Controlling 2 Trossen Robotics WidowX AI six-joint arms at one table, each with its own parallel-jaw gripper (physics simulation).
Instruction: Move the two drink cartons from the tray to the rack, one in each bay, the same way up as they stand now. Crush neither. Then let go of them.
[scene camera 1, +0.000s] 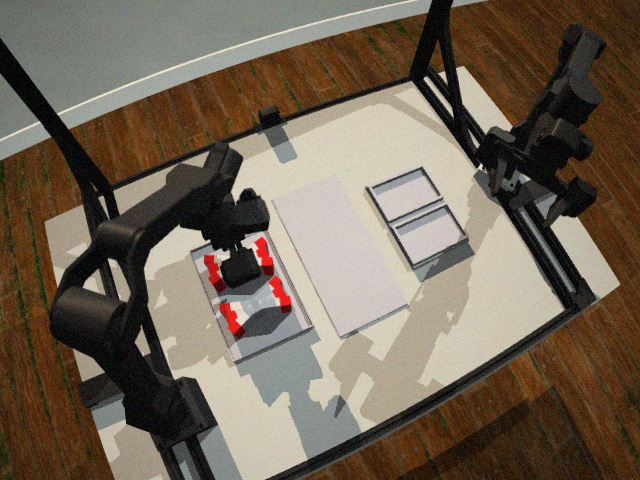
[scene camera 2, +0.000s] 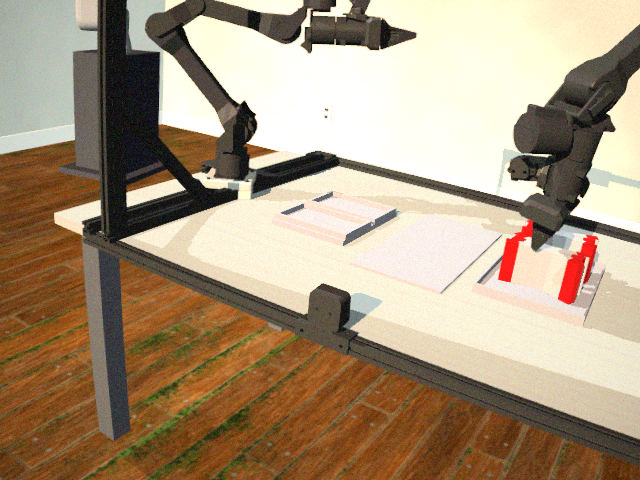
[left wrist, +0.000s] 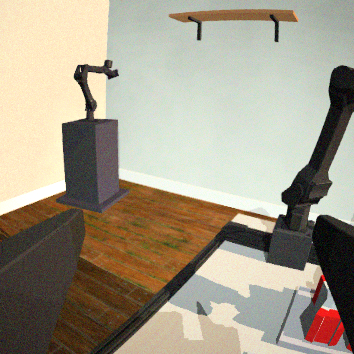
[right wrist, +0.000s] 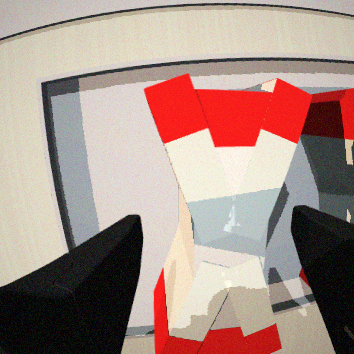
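Pixels of known places: left gripper, between the fingertips: (scene camera 1: 520, 212) (scene camera 2: 413, 34) (left wrist: 203, 225); right gripper, between the fingertips: (scene camera 1: 243, 253) (scene camera 2: 539, 242) (right wrist: 218, 222); left arm's base, origin of its link: (scene camera 2: 230, 175); right arm's base, origin of its link: (scene camera 1: 170, 413) (left wrist: 294, 224).
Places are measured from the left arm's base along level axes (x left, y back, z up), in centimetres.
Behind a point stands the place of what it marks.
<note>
Two cartons with red ends and white middles stand side by side on the tray (scene camera 1: 273, 344) {x -22.8, y -64.9, z -2.1 cm} (scene camera 2: 527, 304) {x -44.7, y -51.5, z -2.7 cm}. The upper carton (scene camera 1: 266, 263) {x -32.1, y -53.2, z 3.8 cm} (scene camera 2: 537, 266) {x -37.9, y -54.5, z 0.8 cm} (right wrist: 235, 165) {x -35.1, y -53.2, z 3.8 cm} looks pinched to a narrow waist in the right wrist view. The lower carton (scene camera 1: 253, 304) {x -29.5, y -61.2, z 3.8 cm} also has a narrow-looking middle. My right gripper (scene camera 1: 240, 271) (scene camera 2: 537, 246) {x -36.8, y -54.3, z 4.4 cm} (right wrist: 218, 222) {x -36.8, y -54.3, z 4.4 cm} is partly open over the upper carton, with gaps at both sides of its waist; scene camera 1 hides its fingertips. My left gripper (scene camera 2: 413, 35) {x -0.2, y -35.0, z 32.7 cm} (left wrist: 203, 225) {x -0.2, y -35.0, z 32.7 cm} is open and empty, far from the cartons. The two-bay rack (scene camera 1: 456, 222) {x -3.6, y -20.2, z -2.2 cm} (scene camera 2: 310, 228) {x -21.5, y -18.0, z -2.5 cm} is empty.
A flat pale board (scene camera 1: 338, 253) {x -22.4, y -41.2, z -3.2 cm} (scene camera 2: 429, 253) {x -26.7, y -39.1, z -3.2 cm} lies between tray and rack. Black frame rails edge the table, with uprights at its corners. A small black block (scene camera 1: 268, 116) {x -54.1, y -22.5, z 1.2 cm} (scene camera 2: 328, 307) {x -56.1, y -21.1, z 0.2 cm} stands at one long edge.
</note>
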